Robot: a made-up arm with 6 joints.
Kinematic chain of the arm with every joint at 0, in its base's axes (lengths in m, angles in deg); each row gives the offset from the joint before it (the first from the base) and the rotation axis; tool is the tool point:
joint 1: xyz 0 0 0.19 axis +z
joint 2: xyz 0 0 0 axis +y
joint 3: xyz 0 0 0.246 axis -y
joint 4: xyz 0 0 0 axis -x
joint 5: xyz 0.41 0 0 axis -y
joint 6: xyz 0 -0.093 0 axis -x
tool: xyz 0 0 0
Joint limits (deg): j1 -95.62..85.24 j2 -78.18..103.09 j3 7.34..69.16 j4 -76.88..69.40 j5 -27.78..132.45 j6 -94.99..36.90
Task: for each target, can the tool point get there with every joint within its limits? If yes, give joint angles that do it. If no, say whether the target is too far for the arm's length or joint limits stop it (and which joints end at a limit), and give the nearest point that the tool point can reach.
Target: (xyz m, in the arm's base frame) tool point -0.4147 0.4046 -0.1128
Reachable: no: joint limits stop it (at a limit: joint 1, joint 4) | nearest point 0.0516 0.3658 -0.1128 | short by 0.468 m
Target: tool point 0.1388 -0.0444 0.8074
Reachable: yes | joints 18.48 -11.46 59.57 -22.15 -7.12 -24.56
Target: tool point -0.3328 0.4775 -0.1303
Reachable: no: joint limits stop it (at a limit: joint 1, joint 4) | nearest point 0.0582 0.4449 -0.1303 | short by 0.392 m
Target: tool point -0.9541 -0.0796 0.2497
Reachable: no: too far | nearest point -0.6316 -0.0527 0.3884 | short by 0.352 m
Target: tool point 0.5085 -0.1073 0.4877
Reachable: yes | joints -3.71 25.95 28.81 37.08 -12.35 -45.95
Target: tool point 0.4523 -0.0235 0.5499
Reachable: yes | joints 6.67 11.86 36.09 -35.36 11.51 -82.63
